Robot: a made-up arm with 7 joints.
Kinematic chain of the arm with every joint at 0, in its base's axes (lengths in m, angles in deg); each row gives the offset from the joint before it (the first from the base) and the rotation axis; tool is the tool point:
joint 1: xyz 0 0 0.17 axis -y
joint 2: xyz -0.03 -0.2 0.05 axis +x
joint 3: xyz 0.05 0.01 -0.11 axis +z
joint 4: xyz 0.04 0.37 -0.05 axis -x
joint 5: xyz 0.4 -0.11 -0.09 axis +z
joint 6: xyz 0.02 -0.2 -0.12 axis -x
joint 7: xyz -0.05 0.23 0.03 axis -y
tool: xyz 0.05 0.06 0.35
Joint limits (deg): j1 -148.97..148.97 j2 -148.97..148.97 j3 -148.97..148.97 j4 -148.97..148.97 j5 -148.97..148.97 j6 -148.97..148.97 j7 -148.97..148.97
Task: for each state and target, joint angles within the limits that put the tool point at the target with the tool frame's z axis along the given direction. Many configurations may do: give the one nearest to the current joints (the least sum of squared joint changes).
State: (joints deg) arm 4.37 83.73 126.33 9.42 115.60 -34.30 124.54
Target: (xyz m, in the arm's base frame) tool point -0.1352 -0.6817 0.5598 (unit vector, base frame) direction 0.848 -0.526 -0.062
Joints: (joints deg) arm 0.01 133.50 104.46 36.39 113.00 -56.75 110.57
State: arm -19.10 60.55 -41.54 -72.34 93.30 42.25 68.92
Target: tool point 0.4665 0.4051 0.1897 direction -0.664 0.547 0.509
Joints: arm -19.65 99.01 -61.81 -57.38 67.06 37.20 74.57
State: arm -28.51 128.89 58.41 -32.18 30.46 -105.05 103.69
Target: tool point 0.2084 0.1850 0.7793 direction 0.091 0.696 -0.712
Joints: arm -4.95 117.57 76.84 -49.96 37.08 -118.09 101.02
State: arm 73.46 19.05 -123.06 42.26 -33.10 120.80 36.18
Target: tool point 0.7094 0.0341 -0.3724 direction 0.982 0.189 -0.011
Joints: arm 52.57 38.40 -112.85 -7.30 -14.10 144.56 3.29
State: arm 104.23 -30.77 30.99 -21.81 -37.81 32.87 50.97
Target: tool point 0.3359 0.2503 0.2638 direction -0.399 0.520 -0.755
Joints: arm 98.46 -35.91 30.79 -3.58 -43.53 0.12 46.79
